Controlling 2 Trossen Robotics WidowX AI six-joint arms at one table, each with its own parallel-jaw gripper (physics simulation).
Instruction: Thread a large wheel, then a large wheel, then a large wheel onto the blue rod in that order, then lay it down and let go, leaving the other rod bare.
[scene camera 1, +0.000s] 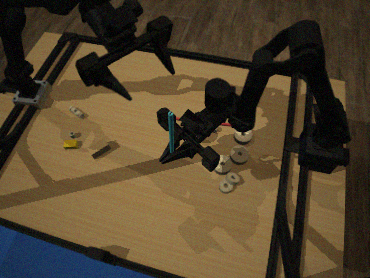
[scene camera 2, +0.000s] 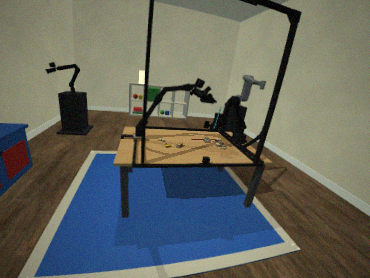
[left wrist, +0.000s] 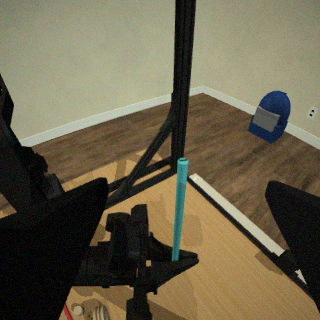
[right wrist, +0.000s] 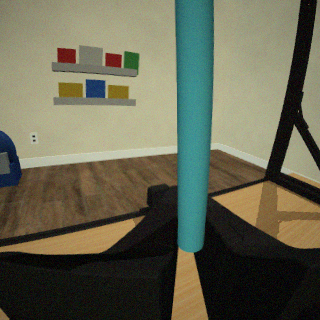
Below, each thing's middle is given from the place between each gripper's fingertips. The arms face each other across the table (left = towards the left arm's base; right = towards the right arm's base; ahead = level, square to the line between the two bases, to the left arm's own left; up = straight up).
Scene:
Now: the blue rod (right wrist: 194, 34) 3 cm behind my left hand, 3 cm to the right of it and 12 cm below it.
My right hand is 20 mm short of the blue rod, 30 mm to the left of it and 90 mm below it.

